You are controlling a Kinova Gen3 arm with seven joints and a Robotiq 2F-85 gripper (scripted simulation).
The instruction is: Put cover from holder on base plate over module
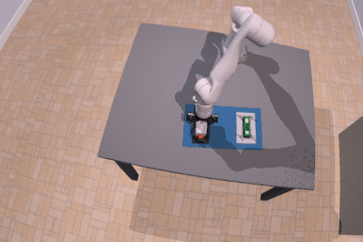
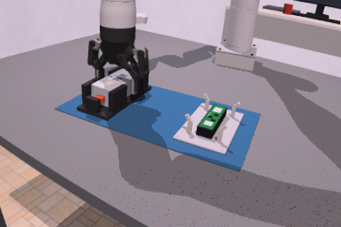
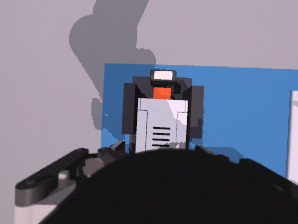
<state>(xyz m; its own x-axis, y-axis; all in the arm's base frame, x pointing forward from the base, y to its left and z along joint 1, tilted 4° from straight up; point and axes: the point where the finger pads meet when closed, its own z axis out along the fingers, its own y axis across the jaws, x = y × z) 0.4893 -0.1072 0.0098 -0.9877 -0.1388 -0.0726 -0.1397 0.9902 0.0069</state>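
Right now my hand is right at the light grey cover.
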